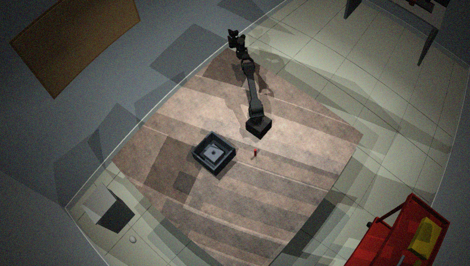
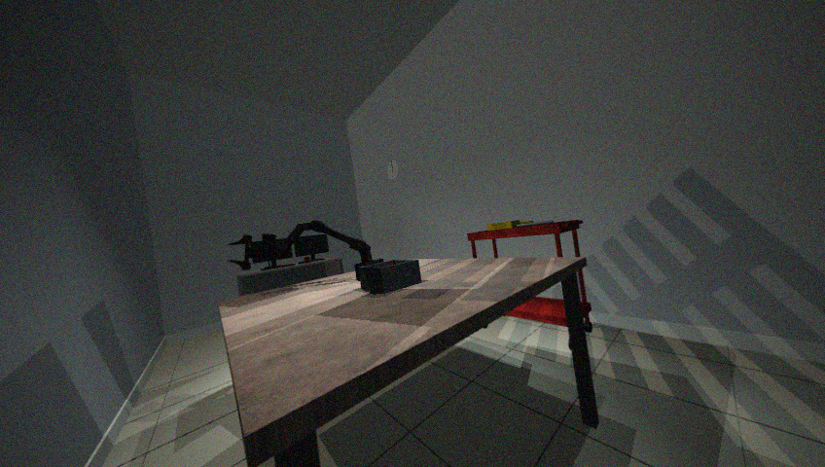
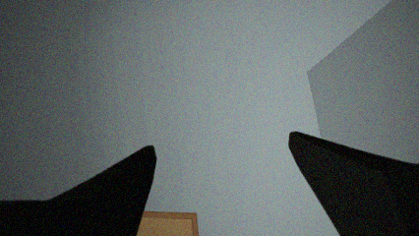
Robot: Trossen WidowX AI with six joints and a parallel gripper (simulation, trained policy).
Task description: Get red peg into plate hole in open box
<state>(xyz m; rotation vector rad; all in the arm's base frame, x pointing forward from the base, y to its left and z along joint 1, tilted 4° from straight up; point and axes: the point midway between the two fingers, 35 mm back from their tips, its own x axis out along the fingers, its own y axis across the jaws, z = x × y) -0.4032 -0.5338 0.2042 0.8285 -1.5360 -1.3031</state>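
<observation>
The red peg is 59 cm ahead of my gripper tip, 69 cm to the left of it and 21 cm below it. Also, from my gripper tip: dark box (75 cm ahead, 49 cm to the left, 22 cm below); grey plate (75 cm ahead, 49 cm to the left, 20 cm below).
</observation>
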